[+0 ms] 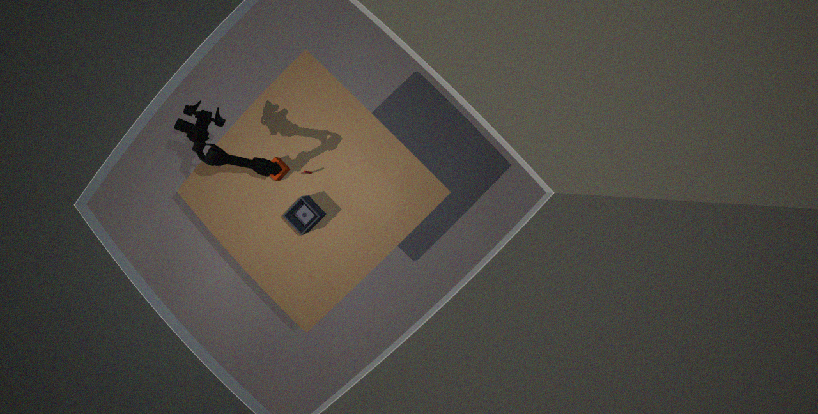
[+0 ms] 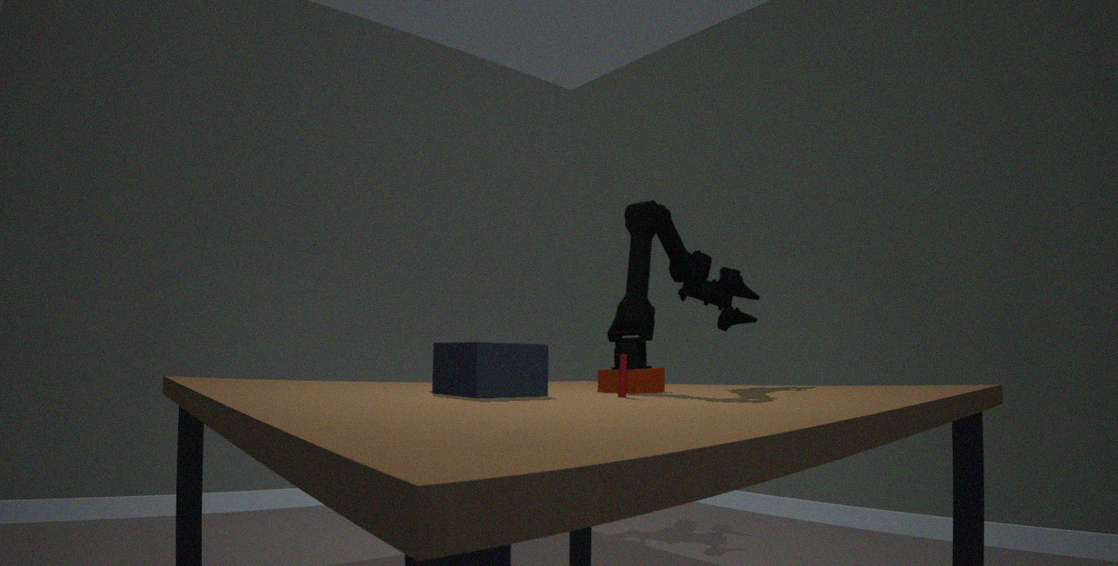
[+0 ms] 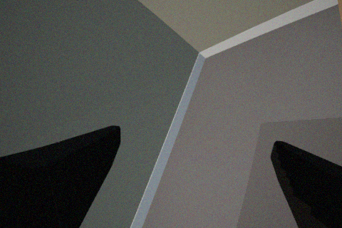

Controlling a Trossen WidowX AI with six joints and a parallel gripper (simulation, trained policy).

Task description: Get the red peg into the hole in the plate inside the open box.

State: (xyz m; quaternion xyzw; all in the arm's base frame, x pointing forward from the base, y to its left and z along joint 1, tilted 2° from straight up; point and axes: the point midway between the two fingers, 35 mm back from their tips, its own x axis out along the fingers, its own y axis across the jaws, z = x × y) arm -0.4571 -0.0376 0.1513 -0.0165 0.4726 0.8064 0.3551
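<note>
The red peg lies 620 mm ahead of my gripper tip, 160 mm to the left of it and 160 mm below it. The rest, counted from my gripper tip: dark blue box 810 mm ahead, 10 mm to the right, 180 mm below; then light grey plate 810 mm ahead, 10 mm to the right, 160 mm below.
</note>
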